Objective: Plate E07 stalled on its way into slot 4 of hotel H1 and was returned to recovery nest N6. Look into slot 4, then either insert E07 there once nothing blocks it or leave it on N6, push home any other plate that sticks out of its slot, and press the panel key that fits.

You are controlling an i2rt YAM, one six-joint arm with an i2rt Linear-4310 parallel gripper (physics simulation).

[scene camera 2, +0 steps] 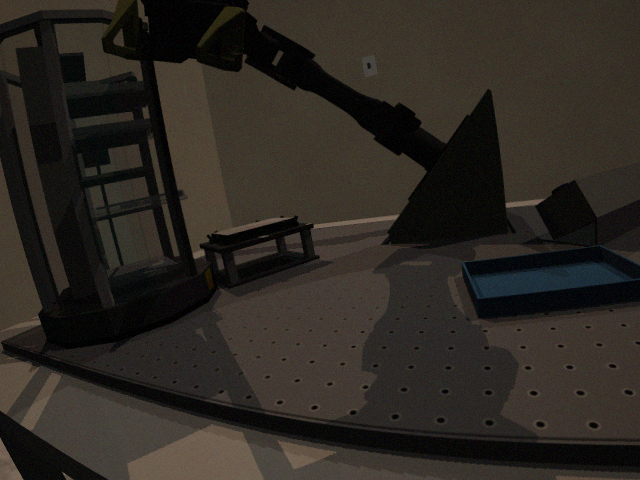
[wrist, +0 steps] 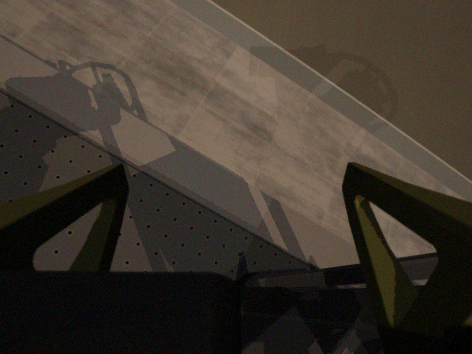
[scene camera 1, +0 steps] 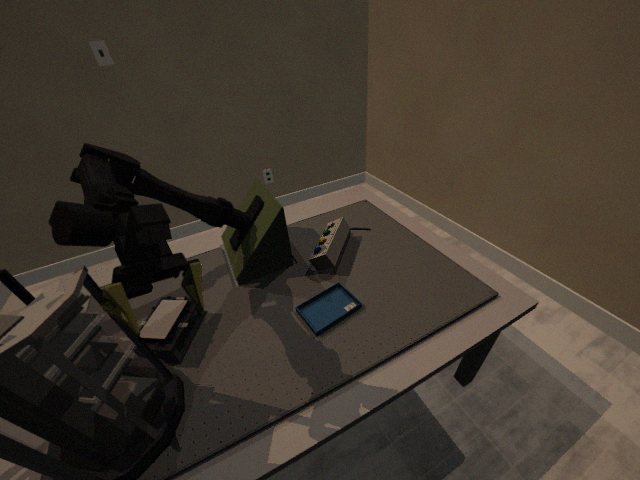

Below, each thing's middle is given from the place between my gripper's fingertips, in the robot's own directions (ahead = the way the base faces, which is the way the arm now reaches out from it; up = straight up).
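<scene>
You'd find the dark slotted rack (scene camera 2: pixel 97 208) 9 cm below my hand, and it's 21 cm to the right of my hand and 6 cm behind it.
</scene>
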